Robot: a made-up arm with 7 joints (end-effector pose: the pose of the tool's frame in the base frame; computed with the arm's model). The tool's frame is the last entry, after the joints. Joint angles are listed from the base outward.
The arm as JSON. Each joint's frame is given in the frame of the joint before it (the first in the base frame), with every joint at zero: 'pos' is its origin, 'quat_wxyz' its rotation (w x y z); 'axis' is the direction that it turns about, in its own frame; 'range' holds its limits. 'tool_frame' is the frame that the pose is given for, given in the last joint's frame.
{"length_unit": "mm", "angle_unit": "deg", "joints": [
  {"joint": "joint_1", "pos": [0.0, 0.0, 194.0], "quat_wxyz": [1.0, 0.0, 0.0, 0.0], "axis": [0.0, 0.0, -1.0], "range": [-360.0, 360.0]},
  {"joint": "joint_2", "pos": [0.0, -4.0, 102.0], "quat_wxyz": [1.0, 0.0, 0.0, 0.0], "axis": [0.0, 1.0, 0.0], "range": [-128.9, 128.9]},
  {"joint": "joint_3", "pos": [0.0, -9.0, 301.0], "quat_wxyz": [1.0, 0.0, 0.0, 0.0], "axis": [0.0, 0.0, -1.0], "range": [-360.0, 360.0]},
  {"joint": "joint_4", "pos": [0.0, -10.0, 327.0], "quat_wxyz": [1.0, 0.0, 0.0, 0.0], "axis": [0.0, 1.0, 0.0], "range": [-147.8, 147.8]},
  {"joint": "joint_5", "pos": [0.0, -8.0, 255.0], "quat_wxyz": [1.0, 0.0, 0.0, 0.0], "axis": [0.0, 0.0, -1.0], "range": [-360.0, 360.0]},
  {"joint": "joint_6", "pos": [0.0, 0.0, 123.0], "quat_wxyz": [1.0, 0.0, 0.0, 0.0], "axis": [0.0, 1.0, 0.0], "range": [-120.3, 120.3]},
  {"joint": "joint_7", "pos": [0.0, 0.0, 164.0], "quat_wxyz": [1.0, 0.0, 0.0, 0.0], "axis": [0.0, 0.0, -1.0], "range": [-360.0, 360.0]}
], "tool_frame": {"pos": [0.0, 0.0, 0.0], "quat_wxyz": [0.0, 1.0, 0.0, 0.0]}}
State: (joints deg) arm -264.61 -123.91 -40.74 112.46 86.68 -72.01 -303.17
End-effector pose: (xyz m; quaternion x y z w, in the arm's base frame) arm 0.3986 0.4756 0.2090 -0.4354 -0.4103 0.3366 0.7272
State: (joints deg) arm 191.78 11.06 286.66 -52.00 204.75 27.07 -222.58
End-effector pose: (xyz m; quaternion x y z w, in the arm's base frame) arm 0.0597 0.4419 1.2040 0.4375 -0.6794 0.2037 0.5527
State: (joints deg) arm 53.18 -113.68 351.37 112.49 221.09 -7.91 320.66
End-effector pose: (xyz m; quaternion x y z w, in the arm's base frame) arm -0.3182 0.4726 0.5839 -0.4894 -0.8709 0.0027 0.0459
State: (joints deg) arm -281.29 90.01 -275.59 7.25 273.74 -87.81 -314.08
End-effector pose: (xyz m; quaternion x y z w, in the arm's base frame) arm 0.1308 -1.0044 0.4728 -0.4080 0.9125 0.0184 0.0235
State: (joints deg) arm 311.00 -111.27 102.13 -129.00 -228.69 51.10 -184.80
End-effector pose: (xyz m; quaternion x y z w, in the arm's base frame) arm -0.3933 0.0422 0.1608 0.1261 -0.6148 0.6322 0.4543
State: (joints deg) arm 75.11 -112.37 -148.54 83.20 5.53 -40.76 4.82
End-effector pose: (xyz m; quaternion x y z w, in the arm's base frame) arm 0.0906 0.6215 -0.3856 0.2796 0.0222 -0.3805 0.8812
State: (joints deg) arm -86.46 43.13 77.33 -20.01 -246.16 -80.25 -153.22
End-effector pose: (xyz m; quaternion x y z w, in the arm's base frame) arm -0.0424 0.7895 0.9739 0.5161 0.1308 -0.3554 0.7683
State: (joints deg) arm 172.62 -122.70 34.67 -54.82 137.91 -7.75 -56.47
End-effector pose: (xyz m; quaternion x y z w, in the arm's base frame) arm 0.6333 -0.1502 -0.5195 -0.2705 0.1089 0.7845 0.5473
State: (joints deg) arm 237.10 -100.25 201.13 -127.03 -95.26 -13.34 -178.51
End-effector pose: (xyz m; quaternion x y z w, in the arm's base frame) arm 0.3028 -0.2535 0.6570 0.3983 -0.8917 0.2151 0.0030
